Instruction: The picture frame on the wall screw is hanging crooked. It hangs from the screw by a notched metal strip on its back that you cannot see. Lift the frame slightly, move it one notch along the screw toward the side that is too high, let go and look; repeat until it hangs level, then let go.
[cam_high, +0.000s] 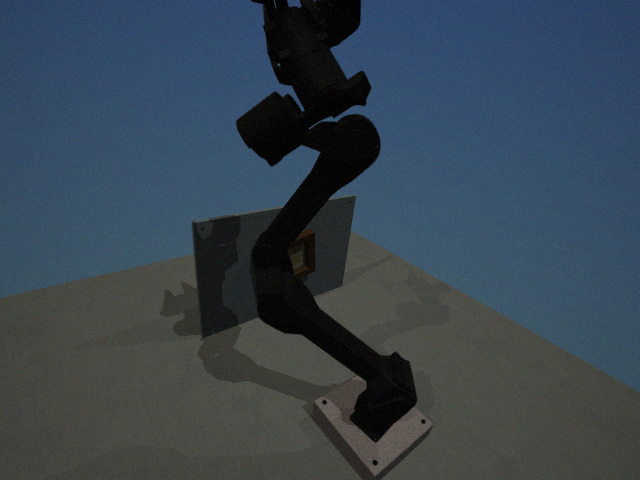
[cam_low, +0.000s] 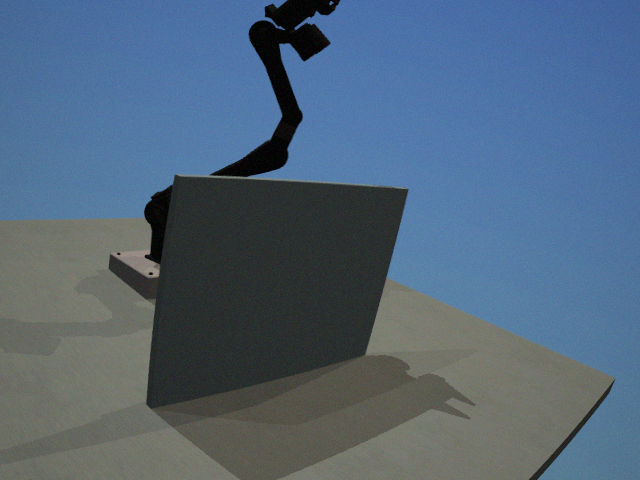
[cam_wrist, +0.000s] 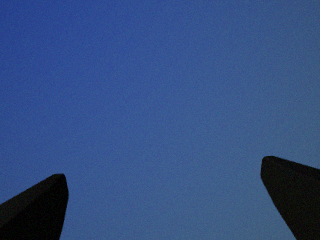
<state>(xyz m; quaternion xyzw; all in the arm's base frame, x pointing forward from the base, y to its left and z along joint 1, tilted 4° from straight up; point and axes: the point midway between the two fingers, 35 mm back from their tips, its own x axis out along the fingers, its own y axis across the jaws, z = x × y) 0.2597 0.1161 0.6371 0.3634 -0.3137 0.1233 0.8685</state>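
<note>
The picture frame is 15 cm ahead of my gripper tip, 21 cm to the right of it and 55 cm below it. From my gripper tip the other things lie so: grey wall panel: 16 cm ahead, 22 cm to the right, 56 cm below.
</note>
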